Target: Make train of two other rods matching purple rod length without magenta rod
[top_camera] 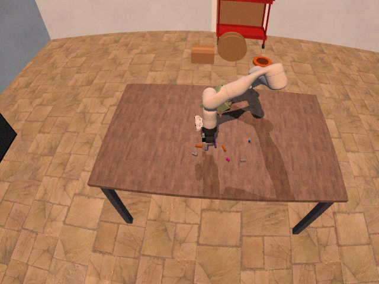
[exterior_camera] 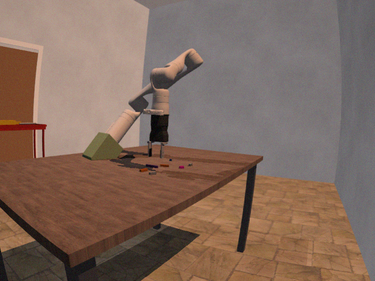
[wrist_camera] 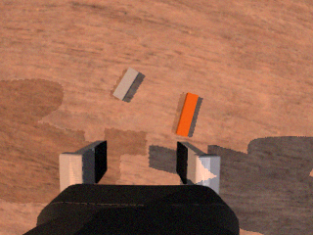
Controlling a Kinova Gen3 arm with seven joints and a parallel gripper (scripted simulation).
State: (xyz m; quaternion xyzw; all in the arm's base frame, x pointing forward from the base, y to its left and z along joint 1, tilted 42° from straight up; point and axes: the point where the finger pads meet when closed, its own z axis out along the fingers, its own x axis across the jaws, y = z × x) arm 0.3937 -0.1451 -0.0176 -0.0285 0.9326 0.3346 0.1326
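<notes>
Now: the orange rod 4 cm behind my hand, 4 cm to the right of it and 7 cm below it. From my hand the other things lie so: magenta rod 5 cm ahead, 14 cm to the left, 7 cm below; purple rod 6 cm behind, 6 cm to the left, 7 cm below; blue rod 9 cm behind, 27 cm to the left, 7 cm below.
</notes>
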